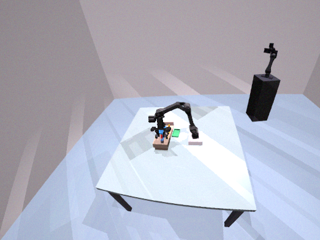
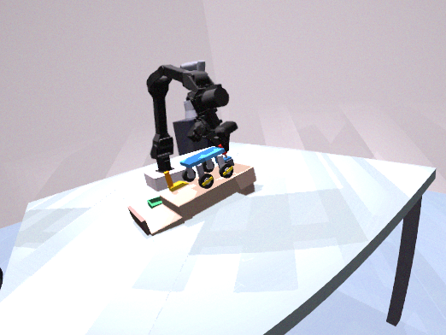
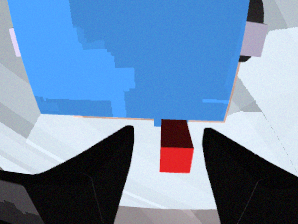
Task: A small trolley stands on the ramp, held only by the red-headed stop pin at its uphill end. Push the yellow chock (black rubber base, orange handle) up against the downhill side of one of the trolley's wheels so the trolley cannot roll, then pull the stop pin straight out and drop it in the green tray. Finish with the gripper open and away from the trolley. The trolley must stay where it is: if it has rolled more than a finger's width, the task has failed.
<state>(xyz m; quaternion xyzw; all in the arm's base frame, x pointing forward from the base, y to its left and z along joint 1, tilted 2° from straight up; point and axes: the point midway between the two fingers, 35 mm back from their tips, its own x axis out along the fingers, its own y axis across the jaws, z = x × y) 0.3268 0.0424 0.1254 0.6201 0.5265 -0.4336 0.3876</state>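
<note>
My gripper tip is 1 cm above the red-headed stop pin. Also, from my gripper tip: blue-topped trolley (9 cm to the right, 3 cm below); wooden ramp (10 cm to the right, 10 cm below); yellow chock (17 cm to the right, 6 cm below, 6 cm behind).
</note>
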